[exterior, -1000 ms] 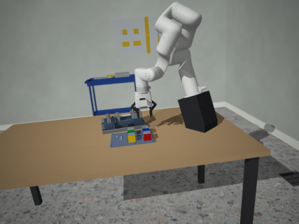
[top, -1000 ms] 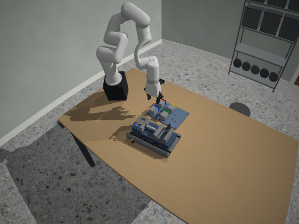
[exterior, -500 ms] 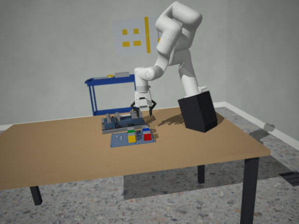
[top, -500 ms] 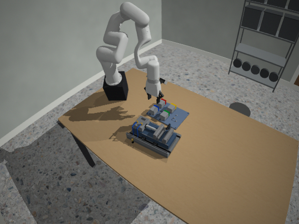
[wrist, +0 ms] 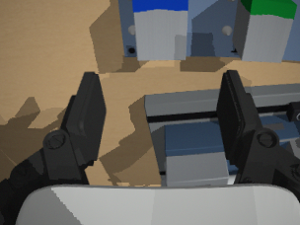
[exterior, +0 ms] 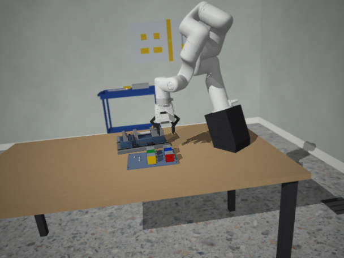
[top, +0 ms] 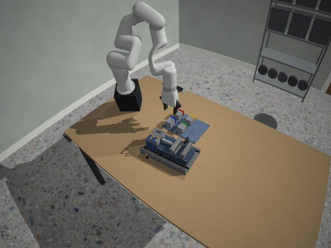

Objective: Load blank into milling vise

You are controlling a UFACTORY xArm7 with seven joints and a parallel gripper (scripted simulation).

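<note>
Now: hand 110 mm above the blue-ended blank. From my hand the other things lie so: red-ended blank (110 mm below, 90 mm to the left, 10 mm behind); then green-ended blank (110 mm below, 90 mm ahead, 10 mm to the left); then blue infeed plate (130 mm below, 90 mm ahead, 50 mm to the left).
</note>
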